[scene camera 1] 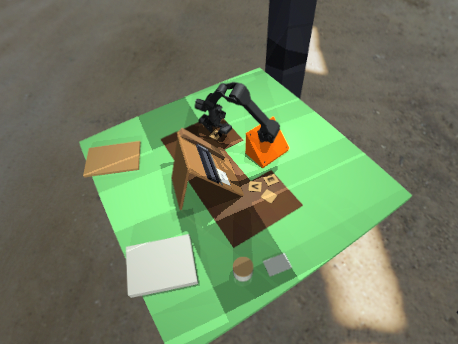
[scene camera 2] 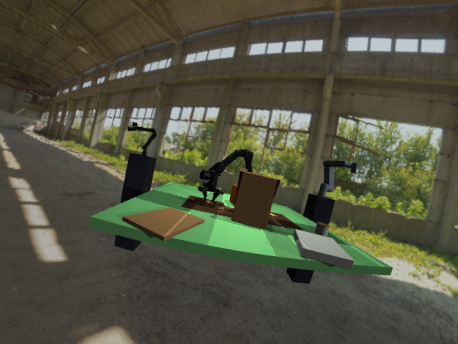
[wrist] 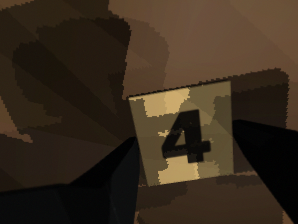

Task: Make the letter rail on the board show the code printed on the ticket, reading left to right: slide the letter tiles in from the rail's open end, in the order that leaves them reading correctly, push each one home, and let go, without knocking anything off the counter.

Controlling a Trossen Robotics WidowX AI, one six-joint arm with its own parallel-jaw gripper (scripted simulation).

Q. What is my gripper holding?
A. Nothing.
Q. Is my gripper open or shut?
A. Open.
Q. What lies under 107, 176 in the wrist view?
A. My gripper.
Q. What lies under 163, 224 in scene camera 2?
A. A tan flat panel.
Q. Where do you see a brown mat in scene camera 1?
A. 239, 217
